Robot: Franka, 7 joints.
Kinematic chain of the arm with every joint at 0, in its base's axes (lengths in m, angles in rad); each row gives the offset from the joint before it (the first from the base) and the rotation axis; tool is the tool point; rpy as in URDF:
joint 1: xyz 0 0 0.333 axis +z
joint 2: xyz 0 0 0 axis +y
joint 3: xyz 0 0 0.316 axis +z
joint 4: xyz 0.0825 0 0 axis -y
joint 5: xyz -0.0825 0 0.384 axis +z
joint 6: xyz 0 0 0 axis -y
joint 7: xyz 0.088 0 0 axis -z
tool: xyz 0 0 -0.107 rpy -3.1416 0 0
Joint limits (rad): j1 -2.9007..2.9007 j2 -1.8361..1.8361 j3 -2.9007..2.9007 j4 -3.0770..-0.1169 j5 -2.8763..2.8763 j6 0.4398..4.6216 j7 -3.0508..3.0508
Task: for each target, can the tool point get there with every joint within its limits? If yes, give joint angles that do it. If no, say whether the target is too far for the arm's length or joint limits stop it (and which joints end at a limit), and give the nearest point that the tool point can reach.
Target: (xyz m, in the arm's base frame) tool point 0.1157 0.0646 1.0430
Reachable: yes | joints 1.5415 -0.7088 -0.3354 -1.1812 0.6313 1.5992 -0.0025
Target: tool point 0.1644 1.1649 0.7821
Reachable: no: too far | nearest point 0.1120 0.7936 0.6390 | short by 0.401 m
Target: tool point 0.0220 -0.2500 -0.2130
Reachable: yes | joints -1.5557 1.5432 0.0528 -1.6997 -0.1065 1.6169 -1.3431
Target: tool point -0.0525 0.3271 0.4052
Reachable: yes | joints 1.9281 -0.7188 -0.2941 -2.8298 -2.3727 2.6856 2.3175
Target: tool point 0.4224 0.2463 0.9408
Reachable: yes | joints 1.0025 0.2846 -0.3517 -0.6945 -1.5145 1.3301 -1.3911
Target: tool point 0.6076 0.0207 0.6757
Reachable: yes | joints 0.2411 1.5356 -2.3890 -0.7704 1.9460 4.0960 -0.6332
